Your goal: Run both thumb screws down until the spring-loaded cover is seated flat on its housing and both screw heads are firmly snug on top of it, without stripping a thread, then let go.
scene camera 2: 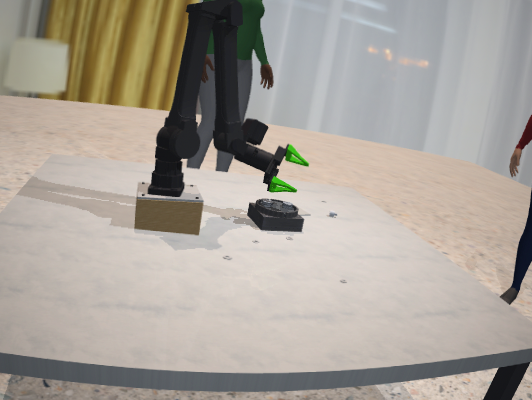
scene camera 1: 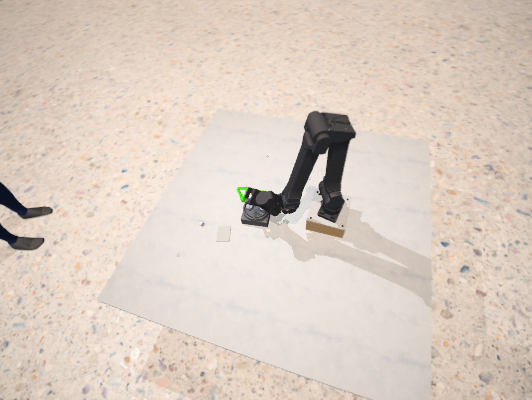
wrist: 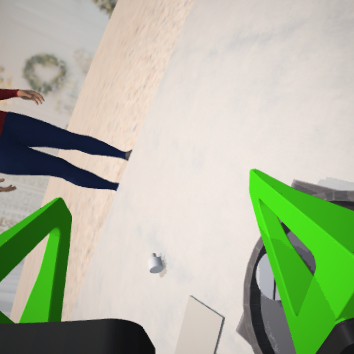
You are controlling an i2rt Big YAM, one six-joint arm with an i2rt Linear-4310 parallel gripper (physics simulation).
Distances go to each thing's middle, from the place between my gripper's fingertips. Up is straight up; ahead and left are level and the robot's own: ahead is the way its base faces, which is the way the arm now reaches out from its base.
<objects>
My hand is 3 cm short of the pale plate [wrist: 199, 321], 17 cm to the right of it and 15 cm above it.
</objects>
